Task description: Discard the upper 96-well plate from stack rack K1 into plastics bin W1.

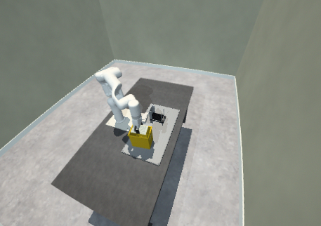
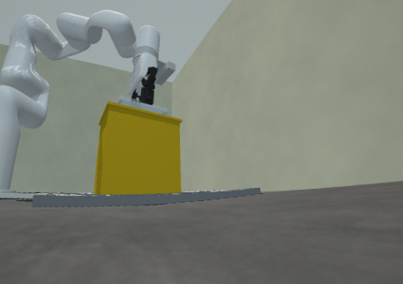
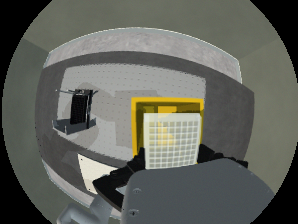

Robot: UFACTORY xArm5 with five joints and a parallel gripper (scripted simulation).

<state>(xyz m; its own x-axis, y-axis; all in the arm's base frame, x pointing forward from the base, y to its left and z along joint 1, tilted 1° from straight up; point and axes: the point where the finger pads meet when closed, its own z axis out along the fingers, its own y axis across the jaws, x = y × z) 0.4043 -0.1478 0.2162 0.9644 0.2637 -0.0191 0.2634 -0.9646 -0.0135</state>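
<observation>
Now: hand 130 mm above the yellow plastics bin W1. Round my hand: K1 label 60 mm ahead, 340 mm to the left, 200 mm below; then 96-well plate 10 mm below.
</observation>
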